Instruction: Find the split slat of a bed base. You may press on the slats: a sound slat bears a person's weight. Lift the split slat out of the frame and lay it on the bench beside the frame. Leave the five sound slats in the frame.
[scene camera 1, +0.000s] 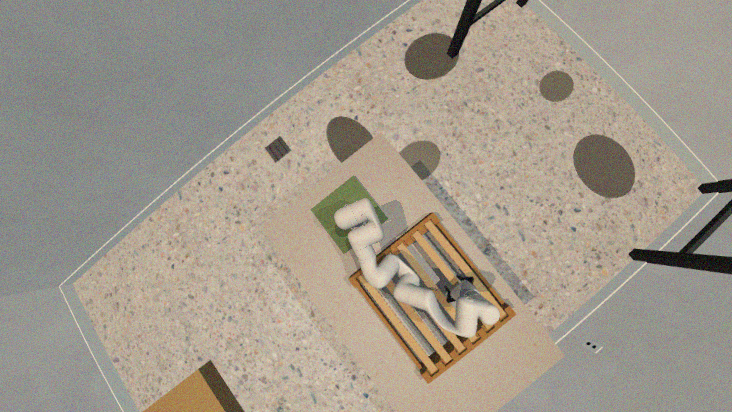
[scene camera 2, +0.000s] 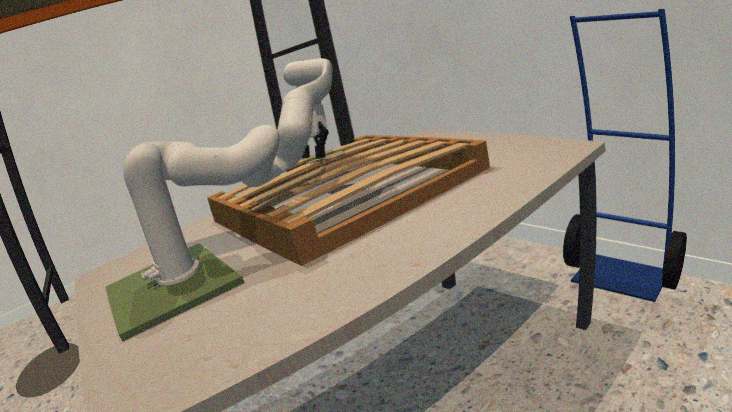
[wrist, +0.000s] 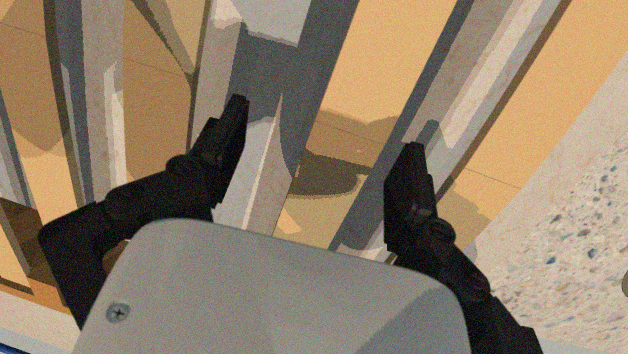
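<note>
The wooden bed frame (scene camera 1: 510, 310) (scene camera 2: 399, 203) lies on the bench (scene camera 1: 532, 340) (scene camera 2: 409, 240), with several pale slats across it. My gripper (scene camera 1: 457, 287) (scene camera 2: 312, 154) (wrist: 322, 141) is open and empty, low over the slats on the side away from scene camera 2. One slat (scene camera 1: 432, 252) (wrist: 395, 50) runs between its fingers in the wrist view, and both fingertips are over gaps. Whether they touch anything is not clear. Thin dark lines cross several slats, so I cannot tell which is split. The arm hides parts of the middle slats in scene camera 1.
The outermost slat (wrist: 525, 115) lies to the right of my fingers, another slat (wrist: 155, 100) to their left. The arm stands on a green base plate (scene camera 1: 353, 189) (scene camera 2: 122, 312). A blue hand truck (scene camera 2: 672, 153) and a black ladder-like stand (scene camera 2: 332, 71) are beyond the bench.
</note>
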